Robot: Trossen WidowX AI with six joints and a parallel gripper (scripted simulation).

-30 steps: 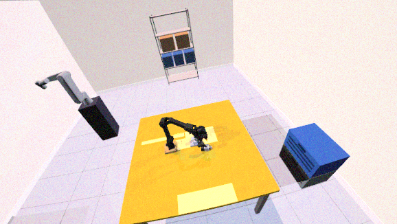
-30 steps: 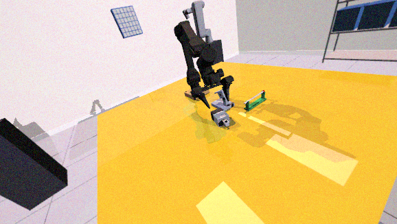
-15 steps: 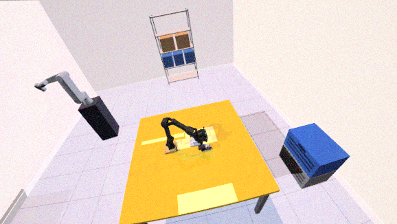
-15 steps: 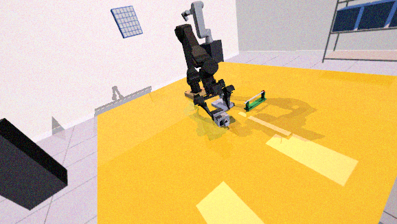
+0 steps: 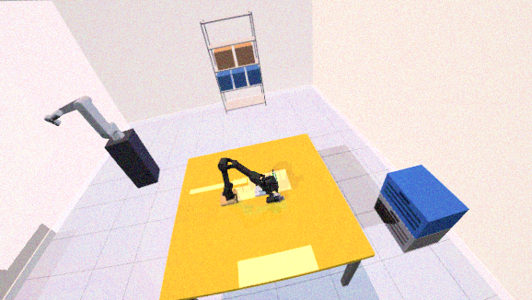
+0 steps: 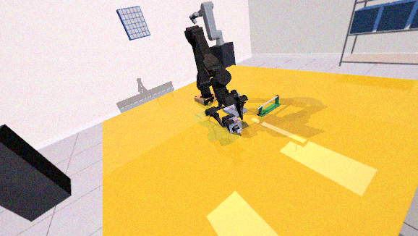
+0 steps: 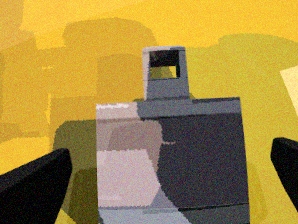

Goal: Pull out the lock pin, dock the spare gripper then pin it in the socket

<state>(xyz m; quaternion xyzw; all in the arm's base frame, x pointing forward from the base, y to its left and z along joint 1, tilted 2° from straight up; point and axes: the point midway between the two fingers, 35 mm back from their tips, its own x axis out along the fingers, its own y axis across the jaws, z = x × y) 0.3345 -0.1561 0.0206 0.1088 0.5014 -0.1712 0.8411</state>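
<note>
Right now the spare gripper is 1 cm below my gripper tip. From my gripper tip the other things lie so: green cradle 5 cm ahead, 21 cm to the left, 1 cm below; then mount 9 cm behind, 13 cm to the left, 2 cm above.
</note>
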